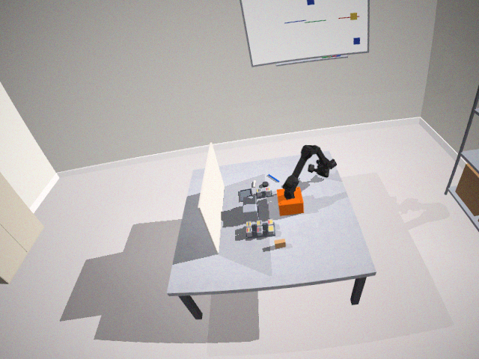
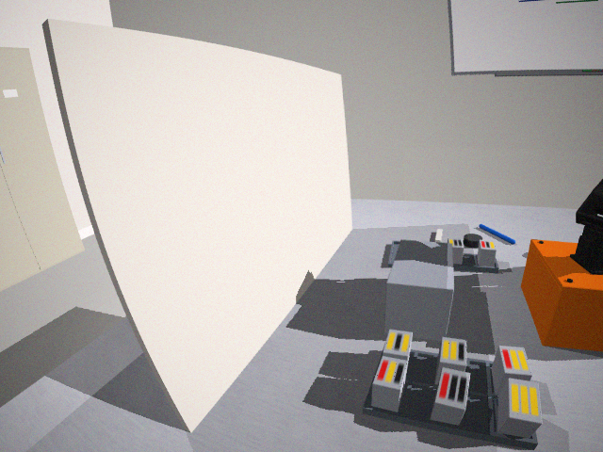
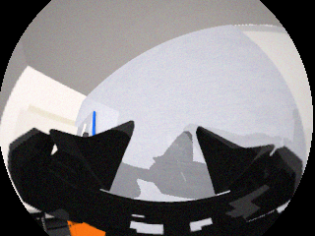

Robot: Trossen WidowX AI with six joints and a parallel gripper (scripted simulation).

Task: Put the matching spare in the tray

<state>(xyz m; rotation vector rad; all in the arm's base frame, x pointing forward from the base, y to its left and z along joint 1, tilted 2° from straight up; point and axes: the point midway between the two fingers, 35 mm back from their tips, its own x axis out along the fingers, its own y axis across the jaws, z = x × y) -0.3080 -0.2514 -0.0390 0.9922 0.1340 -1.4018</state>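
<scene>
Now: gripper tip 490 mm short of the grey spare block, 420 mm to the right of it and 10 mm below it. The rest, counted from my gripper tip: black puck (410 mm ahead, 40 mm to the right, 20 mm below); then holder (450 mm ahead, 70 mm to the left, 20 mm below); then blue pen (320 mm ahead, 90 mm to the right, 20 mm below).
</scene>
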